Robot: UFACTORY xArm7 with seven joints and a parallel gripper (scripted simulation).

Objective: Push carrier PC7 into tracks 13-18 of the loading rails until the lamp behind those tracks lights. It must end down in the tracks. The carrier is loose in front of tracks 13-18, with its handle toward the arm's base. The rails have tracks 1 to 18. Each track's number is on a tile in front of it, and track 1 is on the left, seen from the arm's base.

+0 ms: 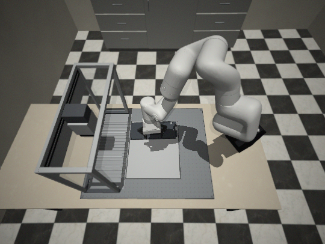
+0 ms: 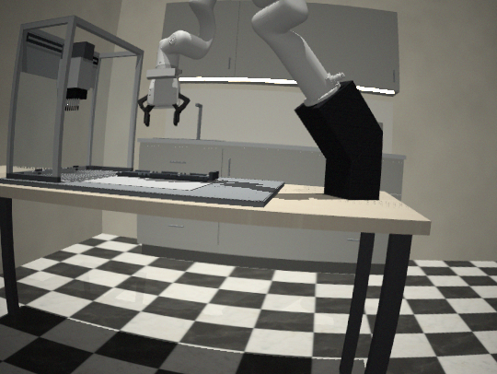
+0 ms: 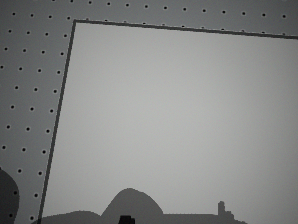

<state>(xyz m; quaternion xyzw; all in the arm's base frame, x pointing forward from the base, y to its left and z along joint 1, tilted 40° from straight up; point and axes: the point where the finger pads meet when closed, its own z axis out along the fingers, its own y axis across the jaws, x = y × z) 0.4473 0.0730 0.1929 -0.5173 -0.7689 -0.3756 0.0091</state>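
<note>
My hand is 6 cm short of the carrier PC7, 11 cm to the left of it and 16 cm above it. Round my hand: pipette head (33 cm ahead, 12 cm to the left, 17 cm above).
</note>
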